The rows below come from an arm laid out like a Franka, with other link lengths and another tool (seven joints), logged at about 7 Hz.
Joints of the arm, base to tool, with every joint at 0 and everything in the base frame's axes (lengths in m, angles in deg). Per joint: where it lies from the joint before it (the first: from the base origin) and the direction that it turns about. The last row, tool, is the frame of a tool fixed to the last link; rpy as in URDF.
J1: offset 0.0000 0.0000 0.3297 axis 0 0 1
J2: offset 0.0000 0.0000 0.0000 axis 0 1 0
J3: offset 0.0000 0.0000 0.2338 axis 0 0 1
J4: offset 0.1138 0.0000 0.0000 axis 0 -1 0
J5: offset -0.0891 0.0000 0.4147 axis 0 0 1
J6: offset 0.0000 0.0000 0.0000 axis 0 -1 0
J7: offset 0.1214 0.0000 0.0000 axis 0 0 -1
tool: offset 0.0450 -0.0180 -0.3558 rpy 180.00 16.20 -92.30
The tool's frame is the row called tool.
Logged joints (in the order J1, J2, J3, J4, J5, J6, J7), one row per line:
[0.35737 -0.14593 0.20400 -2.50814 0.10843 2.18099 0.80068]
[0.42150 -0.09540 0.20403 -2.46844 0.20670 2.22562 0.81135]
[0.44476 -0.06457 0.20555 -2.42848 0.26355 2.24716 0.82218]
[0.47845 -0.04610 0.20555 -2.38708 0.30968 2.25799 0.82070]
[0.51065 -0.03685 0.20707 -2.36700 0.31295 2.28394 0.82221]
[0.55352 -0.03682 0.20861 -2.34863 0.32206 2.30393 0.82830]
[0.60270 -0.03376 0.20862 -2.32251 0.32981 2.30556 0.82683]
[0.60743 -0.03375 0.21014 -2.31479 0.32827 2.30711 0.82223]
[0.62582 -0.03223 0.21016 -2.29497 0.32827 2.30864 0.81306]
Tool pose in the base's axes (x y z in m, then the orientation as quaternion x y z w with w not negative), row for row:
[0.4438 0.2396 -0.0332 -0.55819 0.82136 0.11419 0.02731]
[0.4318 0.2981 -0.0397 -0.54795 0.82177 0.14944 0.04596]
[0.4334 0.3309 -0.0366 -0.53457 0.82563 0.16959 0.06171]
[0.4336 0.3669 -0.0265 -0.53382 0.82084 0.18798 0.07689]
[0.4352 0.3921 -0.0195 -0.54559 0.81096 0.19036 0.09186]
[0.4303 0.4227 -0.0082 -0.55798 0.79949 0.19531 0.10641]
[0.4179 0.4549 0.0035 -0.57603 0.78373 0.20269 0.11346]
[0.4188 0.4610 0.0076 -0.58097 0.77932 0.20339 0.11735]
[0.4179 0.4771 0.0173 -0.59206 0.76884 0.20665 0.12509]
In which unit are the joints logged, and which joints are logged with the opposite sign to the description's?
The joints are logged in radians. Opposite sign: none.
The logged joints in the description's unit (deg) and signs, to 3 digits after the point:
[20.476 -8.361 11.688 -143.706 6.213 124.962 45.876]
[24.150 -5.466 11.690 -141.431 11.843 127.519 46.487]
[25.483 -3.700 11.777 -139.142 15.100 128.753 47.107]
[27.413 -2.641 11.777 -136.770 17.743 129.373 47.023]
[29.258 -2.111 11.864 -135.619 17.931 130.860 47.109]
[31.714 -2.110 11.952 -134.567 18.453 132.005 47.458]
[34.532 -1.934 11.953 -133.070 18.897 132.099 47.374]
[34.803 -1.934 12.040 -132.628 18.808 132.188 47.110]
[35.857 -1.847 12.041 -131.492 18.808 132.275 46.585]

